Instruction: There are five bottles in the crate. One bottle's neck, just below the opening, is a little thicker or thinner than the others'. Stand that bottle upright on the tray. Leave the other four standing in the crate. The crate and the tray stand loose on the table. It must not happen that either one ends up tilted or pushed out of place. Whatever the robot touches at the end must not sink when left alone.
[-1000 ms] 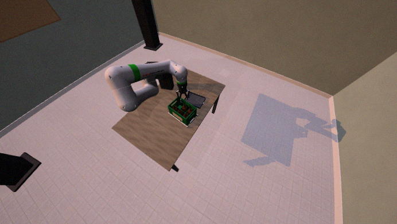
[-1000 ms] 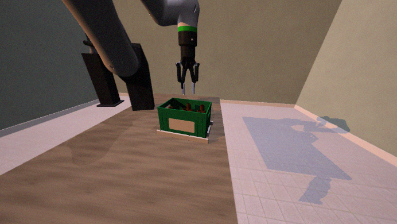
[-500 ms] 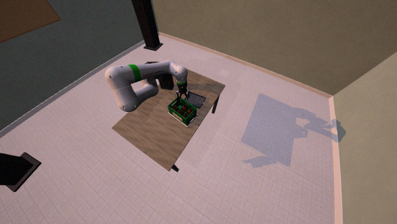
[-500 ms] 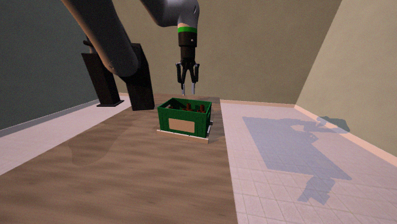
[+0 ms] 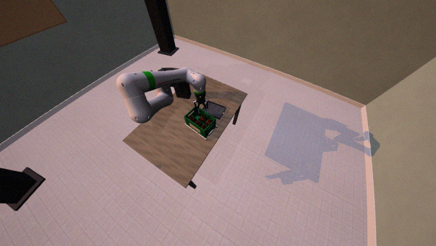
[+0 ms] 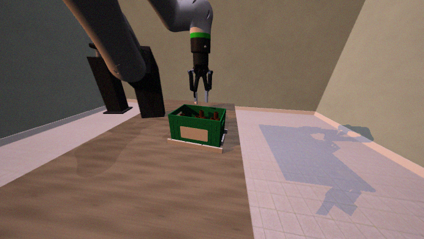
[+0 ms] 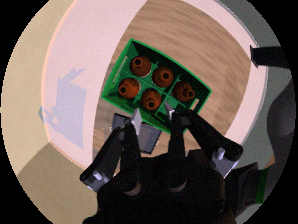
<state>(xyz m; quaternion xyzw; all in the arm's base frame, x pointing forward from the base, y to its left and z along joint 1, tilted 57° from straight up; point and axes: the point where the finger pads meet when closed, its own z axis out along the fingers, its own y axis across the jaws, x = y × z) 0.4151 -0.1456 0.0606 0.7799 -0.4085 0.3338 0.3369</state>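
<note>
The green crate is 160 mm below my hand, 40 mm to the right of it and 10 mm behind it. The rest, counted from my hand: brown bottle (150 mm below, 80 mm to the right, 20 mm behind); dark tray (230 mm to the left, 230 mm below, 40 mm ahead).
</note>
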